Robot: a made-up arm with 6 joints. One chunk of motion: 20 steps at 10 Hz.
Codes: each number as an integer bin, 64 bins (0 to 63) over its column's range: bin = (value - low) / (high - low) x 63, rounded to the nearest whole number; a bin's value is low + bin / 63 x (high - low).
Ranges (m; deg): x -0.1..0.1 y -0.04..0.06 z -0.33..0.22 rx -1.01..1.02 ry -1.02..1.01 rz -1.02..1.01
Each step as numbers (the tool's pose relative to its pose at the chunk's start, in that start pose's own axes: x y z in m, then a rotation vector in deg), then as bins.
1 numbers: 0.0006 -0.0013 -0.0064 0.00 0.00 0.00
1 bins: 32 24 37 31 32 32
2 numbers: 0.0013 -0.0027 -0.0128 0.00 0.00 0.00
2 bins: 32 23 36 31 32 32
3 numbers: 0.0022 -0.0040 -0.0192 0.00 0.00 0.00
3 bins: 32 23 36 31 32 32
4 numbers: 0.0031 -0.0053 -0.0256 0.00 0.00 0.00
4 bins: 32 22 35 31 32 32
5 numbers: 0.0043 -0.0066 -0.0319 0.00 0.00 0.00
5 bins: 33 21 34 31 32 32
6 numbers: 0.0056 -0.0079 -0.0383 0.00 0.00 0.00
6 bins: 33 20 33 31 32 32
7 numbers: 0.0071 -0.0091 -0.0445 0.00 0.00 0.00
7 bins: 34 19 33 31 32 32
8 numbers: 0.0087 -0.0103 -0.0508 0.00 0.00 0.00
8 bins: 34 19 32 31 32 32
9 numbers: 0.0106 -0.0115 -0.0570 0.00 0.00 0.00
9 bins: 35 18 31 31 32 32
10 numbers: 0.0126 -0.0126 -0.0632 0.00 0.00 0.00
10 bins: 35 17 31 31 32 32
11 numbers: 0.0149 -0.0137 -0.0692 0.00 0.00 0.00
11 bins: 36 17 30 31 32 32
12 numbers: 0.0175 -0.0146 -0.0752 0.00 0.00 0.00
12 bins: 37 16 29 31 32 32
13 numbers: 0.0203 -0.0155 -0.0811 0.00 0.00 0.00
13 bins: 38 15 29 31 32 32
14 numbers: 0.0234 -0.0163 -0.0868 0.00 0.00 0.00
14 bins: 39 15 28 31 32 32
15 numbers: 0.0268 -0.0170 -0.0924 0.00 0.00 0.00
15 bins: 40 14 27 31 32 32
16 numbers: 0.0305 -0.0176 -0.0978 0.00 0.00 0.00
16 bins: 41 14 27 31 32 32
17 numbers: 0.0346 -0.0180 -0.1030 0.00 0.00 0.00
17 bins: 42 14 26 31 32 32
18 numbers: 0.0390 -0.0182 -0.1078 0.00 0.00 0.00
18 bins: 44 14 25 31 32 32
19 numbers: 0.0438 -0.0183 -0.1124 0.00 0.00 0.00
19 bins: 45 14 25 31 32 32
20 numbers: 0.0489 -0.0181 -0.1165 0.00 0.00 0.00
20 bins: 47 14 24 31 32 32
